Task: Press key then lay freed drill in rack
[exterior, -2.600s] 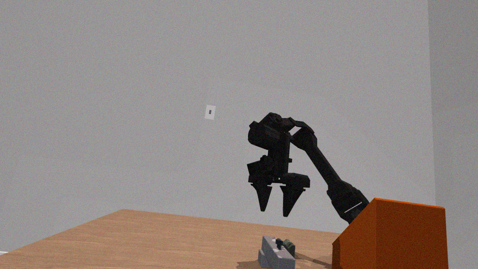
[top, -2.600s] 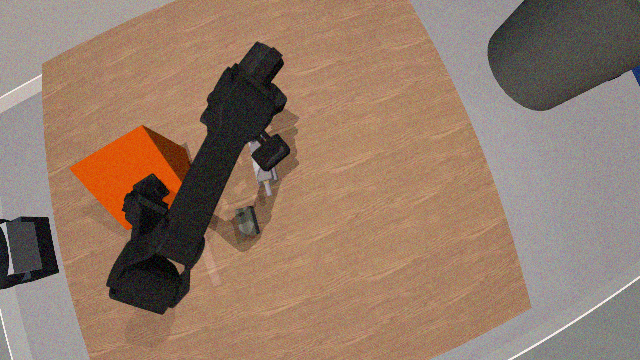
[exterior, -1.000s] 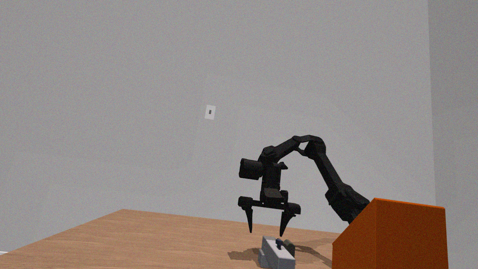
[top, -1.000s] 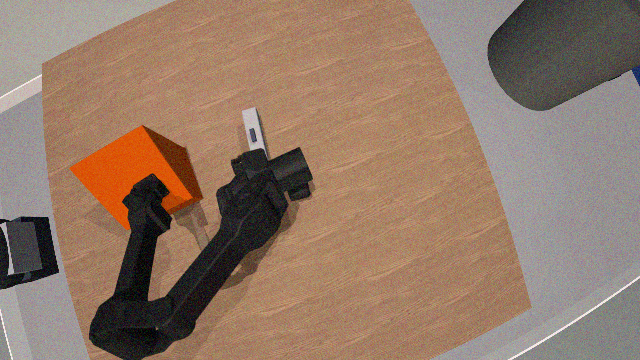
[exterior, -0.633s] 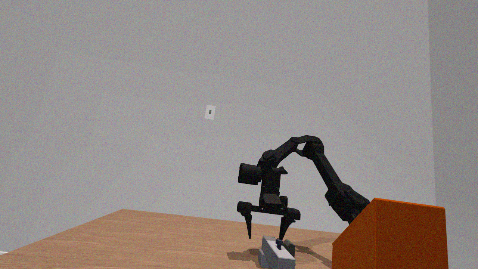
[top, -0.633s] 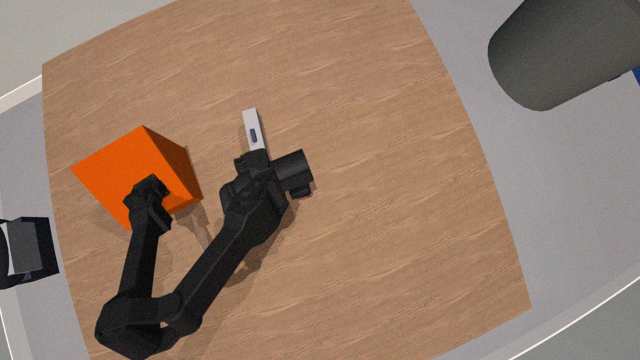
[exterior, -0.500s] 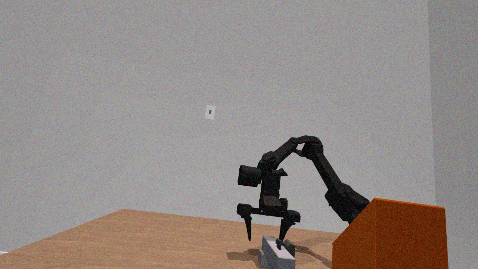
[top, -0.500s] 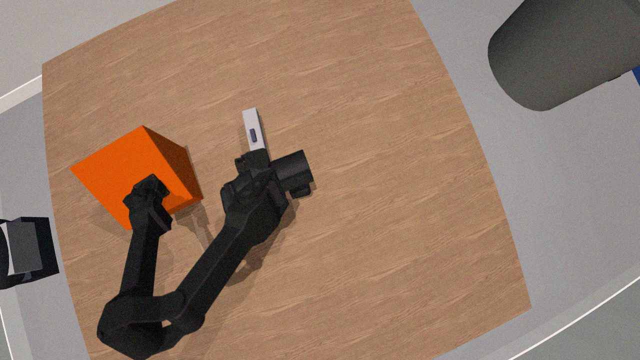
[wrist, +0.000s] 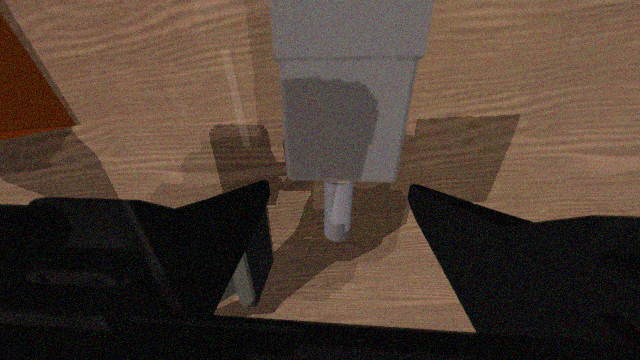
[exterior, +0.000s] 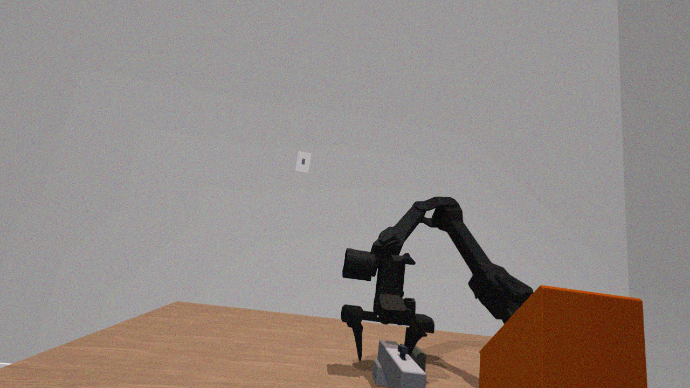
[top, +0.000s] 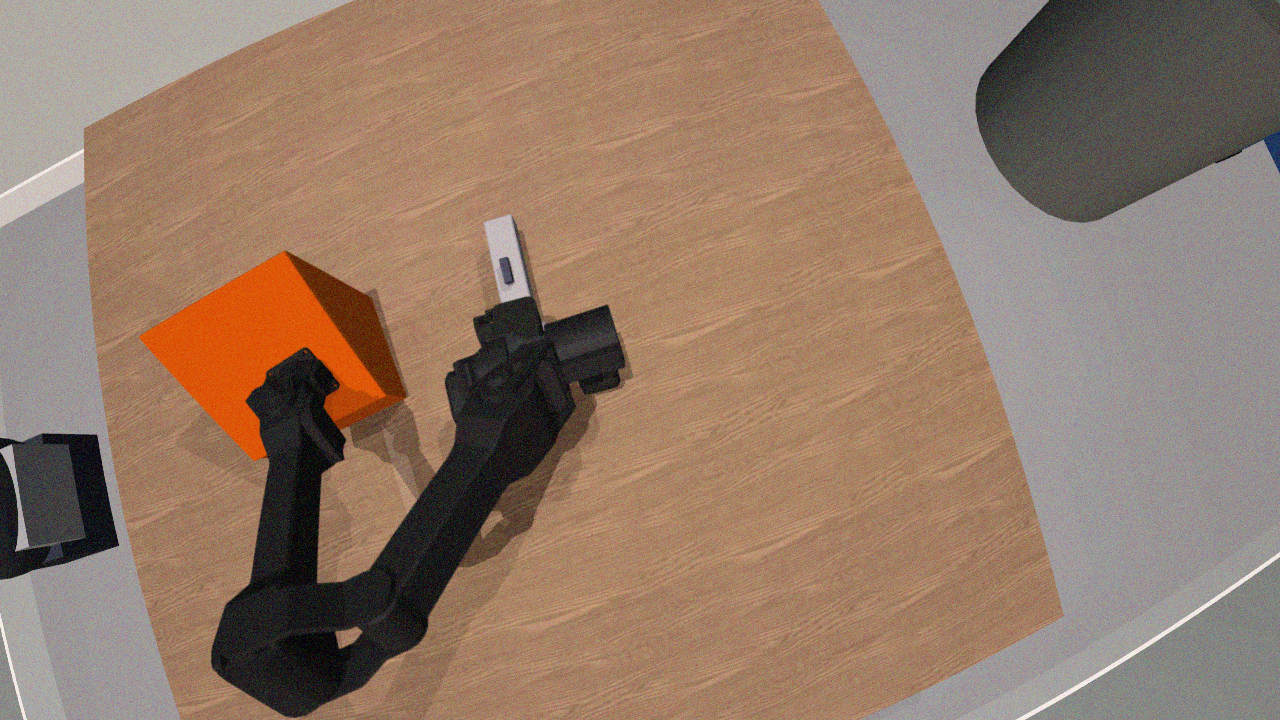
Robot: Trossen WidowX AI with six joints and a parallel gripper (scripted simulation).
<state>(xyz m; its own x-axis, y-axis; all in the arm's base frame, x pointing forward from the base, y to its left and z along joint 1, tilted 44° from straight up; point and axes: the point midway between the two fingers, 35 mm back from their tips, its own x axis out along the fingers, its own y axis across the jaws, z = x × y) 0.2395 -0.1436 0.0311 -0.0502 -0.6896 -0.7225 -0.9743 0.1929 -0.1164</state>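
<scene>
The drill is 50 mm to the left of my gripper tip, 30 mm above it and 10 mm ahead of it. The rest, counted from my gripper tip: dark rack 90 mm behind, 40 mm to the right; dark key 140 mm to the left, 30 mm ahead, 30 mm above; grey block 110 mm to the left, 20 mm ahead, 20 mm above.
</scene>
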